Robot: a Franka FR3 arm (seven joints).
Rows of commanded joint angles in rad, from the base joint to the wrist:
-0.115, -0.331, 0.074, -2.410, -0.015, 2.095, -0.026
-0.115, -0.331, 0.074, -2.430, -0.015, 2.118, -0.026
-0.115, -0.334, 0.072, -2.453, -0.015, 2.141, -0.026
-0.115, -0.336, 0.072, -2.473, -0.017, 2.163, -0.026
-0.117, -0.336, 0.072, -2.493, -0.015, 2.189, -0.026
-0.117, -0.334, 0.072, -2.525, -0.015, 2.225, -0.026
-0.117, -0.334, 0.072, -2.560, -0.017, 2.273, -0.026
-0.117, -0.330, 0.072, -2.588, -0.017, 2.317, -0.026
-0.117, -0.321, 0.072, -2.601, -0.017, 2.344, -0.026
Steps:
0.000, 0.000, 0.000, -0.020, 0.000, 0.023, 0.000
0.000, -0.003, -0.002, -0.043, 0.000, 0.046, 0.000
0.000, -0.005, -0.002, -0.063, -0.002, 0.068, 0.000
-0.002, -0.005, -0.002, -0.083, 0.000, 0.094, 0.000
-0.002, -0.003, -0.002, -0.115, 0.000, 0.130, 0.000
-0.002, -0.003, -0.002, -0.150, -0.002, 0.178, 0.000
-0.002, 0.001, -0.002, -0.178, -0.002, 0.222, 0.000
-0.002, 0.010, -0.002, -0.191, -0.002, 0.249, 0.000

